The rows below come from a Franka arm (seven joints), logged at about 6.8 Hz.
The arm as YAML. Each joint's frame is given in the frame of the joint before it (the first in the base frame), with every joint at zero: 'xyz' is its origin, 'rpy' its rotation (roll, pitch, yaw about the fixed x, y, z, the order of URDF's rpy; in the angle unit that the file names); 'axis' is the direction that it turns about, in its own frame. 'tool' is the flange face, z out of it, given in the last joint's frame.
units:
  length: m
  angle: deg
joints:
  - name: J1
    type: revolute
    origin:
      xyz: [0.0, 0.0, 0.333]
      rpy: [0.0, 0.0, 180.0]
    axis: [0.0, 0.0, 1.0]
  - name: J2
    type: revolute
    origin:
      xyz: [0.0, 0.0, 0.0]
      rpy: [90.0, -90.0, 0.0]
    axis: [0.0, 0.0, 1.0]
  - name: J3
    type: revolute
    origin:
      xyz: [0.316, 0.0, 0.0]
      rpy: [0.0, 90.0, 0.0]
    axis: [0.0, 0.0, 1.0]
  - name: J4
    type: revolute
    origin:
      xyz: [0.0, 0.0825, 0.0]
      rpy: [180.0, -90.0, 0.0]
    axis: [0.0, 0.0, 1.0]
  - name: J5
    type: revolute
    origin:
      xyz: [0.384, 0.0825, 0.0]
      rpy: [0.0, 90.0, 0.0]
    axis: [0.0, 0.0, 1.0]
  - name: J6
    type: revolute
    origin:
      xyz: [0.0, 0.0, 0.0]
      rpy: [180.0, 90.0, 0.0]
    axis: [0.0, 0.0, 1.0]
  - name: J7
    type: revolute
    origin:
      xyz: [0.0, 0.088, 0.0]
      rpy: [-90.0, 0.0, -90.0]
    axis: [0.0, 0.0, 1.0]
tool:
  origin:
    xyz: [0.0, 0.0, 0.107]
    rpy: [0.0, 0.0, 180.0]
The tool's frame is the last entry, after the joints.
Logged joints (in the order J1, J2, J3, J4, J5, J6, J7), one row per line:
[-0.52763 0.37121 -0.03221 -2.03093 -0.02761 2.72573 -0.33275]
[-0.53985 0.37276 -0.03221 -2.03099 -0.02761 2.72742 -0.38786]
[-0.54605 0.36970 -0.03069 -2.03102 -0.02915 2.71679 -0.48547]
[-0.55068 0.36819 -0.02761 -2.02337 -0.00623 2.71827 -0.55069]
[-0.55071 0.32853 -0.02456 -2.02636 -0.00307 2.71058 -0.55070]
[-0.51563 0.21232 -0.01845 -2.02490 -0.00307 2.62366 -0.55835]
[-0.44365 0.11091 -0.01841 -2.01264 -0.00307 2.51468 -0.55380]
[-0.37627 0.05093 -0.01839 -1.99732 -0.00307 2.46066 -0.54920]
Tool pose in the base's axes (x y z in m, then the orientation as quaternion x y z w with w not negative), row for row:
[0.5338 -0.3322 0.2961 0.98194 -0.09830 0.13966 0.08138]
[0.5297 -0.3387 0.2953 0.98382 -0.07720 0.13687 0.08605]
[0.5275 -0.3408 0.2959 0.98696 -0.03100 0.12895 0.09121]
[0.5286 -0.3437 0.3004 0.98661 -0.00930 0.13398 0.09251]
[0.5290 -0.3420 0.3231 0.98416 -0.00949 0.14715 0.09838]
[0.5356 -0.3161 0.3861 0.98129 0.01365 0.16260 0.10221]
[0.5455 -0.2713 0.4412 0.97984 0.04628 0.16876 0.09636]
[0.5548 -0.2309 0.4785 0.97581 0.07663 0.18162 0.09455]
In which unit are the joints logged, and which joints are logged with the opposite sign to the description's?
The joints are logged in radians. Opposite sign: none.
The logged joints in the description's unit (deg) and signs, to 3 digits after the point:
[-30.231 21.269 -1.845 -116.364 -1.582 156.173 -19.065]
[-30.931 21.358 -1.845 -116.367 -1.582 156.270 -22.223]
[-31.286 21.182 -1.758 -116.369 -1.670 155.661 -27.815]
[-31.552 21.096 -1.582 -115.931 -0.357 155.745 -31.552]
[-31.553 18.823 -1.407 -116.102 -0.176 155.305 -31.553]
[-29.543 12.165 -1.057 -116.018 -0.176 150.325 -31.991]
[-25.419 6.355 -1.055 -115.316 -0.176 144.081 -31.730]
[-21.559 2.918 -1.054 -114.438 -0.176 140.985 -31.467]

